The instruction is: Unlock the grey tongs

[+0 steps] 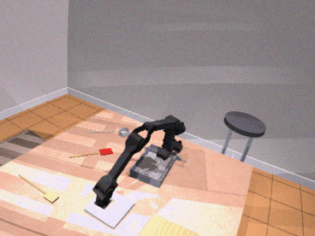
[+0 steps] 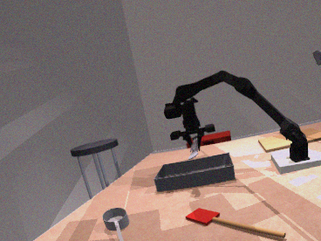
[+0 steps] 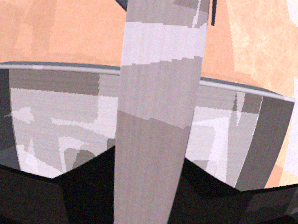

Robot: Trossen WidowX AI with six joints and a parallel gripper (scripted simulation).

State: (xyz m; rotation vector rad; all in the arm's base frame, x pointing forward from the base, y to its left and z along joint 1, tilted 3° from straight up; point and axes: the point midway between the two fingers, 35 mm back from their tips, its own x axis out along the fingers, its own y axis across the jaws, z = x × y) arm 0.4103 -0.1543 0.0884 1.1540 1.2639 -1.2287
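Now: the wooden board 51 cm behind my gripper tip, 20 cm to the right of it and 9 cm below it. The rest, counted from my gripper tip: roasting tin (1 cm ahead, 6 cm to the left, 7 cm below).
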